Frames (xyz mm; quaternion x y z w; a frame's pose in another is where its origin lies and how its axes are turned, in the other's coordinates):
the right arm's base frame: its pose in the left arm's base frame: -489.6 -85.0 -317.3 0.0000 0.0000 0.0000 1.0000
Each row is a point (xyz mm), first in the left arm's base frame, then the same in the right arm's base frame.
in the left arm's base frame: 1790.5 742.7 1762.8
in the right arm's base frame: 2280.1 827.7 2080.1
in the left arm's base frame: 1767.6 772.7 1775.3
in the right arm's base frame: 2257.2 857.7 2092.6
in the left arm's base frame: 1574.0 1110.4 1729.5
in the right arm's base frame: 2063.6 1195.4 2046.8
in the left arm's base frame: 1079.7 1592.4 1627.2
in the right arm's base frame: 1569.3 1677.4 1944.5
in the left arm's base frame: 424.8 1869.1 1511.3
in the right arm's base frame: 914.4 1954.1 1828.6
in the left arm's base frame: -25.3 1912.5 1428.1
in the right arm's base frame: 464.3 1997.5 1745.4
